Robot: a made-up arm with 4 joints.
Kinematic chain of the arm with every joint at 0, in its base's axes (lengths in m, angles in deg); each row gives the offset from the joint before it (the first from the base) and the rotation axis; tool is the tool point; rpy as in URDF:
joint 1: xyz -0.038 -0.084 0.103 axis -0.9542 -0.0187 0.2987
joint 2: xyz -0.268 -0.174 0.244 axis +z
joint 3: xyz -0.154 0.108 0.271 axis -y
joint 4: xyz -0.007 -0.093 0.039 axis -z
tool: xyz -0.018 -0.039 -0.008 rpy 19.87 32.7 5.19
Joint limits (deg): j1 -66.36..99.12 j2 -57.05..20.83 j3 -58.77..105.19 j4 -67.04..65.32
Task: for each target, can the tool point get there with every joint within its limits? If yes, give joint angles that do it. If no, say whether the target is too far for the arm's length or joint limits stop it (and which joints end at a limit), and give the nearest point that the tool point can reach.
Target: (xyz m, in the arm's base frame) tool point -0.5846 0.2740 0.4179
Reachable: yes | joints 85.65 -13.44 3.74 53.58
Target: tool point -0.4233 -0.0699 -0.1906
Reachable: no: joint limits stop it (at a limit: joint 1, joint 2, joint 4) | nearest point -0.5234 0.2433 0.1934 | short by 0.506 m
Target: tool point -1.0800 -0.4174 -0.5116
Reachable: no: too far | nearest point -0.6080 -0.5025 0.1844 | short by 0.845 m
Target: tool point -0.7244 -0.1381 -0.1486
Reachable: no: joint limits stop it (at a limit: joint 1, joint 2) | nearest point -0.5894 -0.4713 0.1900 | short by 0.494 m
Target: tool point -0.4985 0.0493 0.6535
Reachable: yes | joints 46.54 -1.06 22.35 3.52
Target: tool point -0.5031 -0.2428 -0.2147
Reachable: no: joint limits stop it (at a limit: joint 1, joint 2, joint 3) | nearest point -0.5821 -0.4775 0.1829 | short by 0.468 m
